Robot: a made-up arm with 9 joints. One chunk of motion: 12 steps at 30 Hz.
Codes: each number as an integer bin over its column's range. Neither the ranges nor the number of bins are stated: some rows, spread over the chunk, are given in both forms.
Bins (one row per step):
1: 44 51 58 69 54 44
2: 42 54 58 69 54 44
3: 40 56 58 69 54 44
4: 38 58 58 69 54 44
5: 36 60 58 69 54 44
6: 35 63 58 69 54 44
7: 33 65 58 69 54 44
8: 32 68 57 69 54 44
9: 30 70 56 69 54 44
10: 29 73 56 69 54 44
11: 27 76 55 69 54 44
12: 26 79 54 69 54 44
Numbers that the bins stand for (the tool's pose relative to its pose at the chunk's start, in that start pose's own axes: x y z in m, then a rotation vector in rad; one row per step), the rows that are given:
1: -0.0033 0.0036 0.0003 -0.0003 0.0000 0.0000
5: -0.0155 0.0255 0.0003 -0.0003 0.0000 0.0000
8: -0.0215 0.0448 -0.0009 -0.0003 0.0000 0.0000
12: -0.0306 0.0715 -0.0045 -0.0003 0.0000 0.0000
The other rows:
2: -0.0064 0.0109 0.0003 -0.0003 0.0000 0.0000
3: -0.0094 0.0158 0.0003 -0.0003 0.0000 0.0000
4: -0.0124 0.0206 0.0003 -0.0003 0.0000 0.0000
6: -0.0170 0.0327 0.0003 -0.0003 0.0000 0.0000
7: -0.0200 0.0376 0.0003 -0.0003 0.0000 0.0000
9: -0.0245 0.0497 -0.0021 -0.0003 0.0000 0.0000
10: -0.0261 0.0570 -0.0021 -0.0003 0.0000 0.0000
11: -0.0291 0.0642 -0.0033 -0.0003 0.0000 0.0000

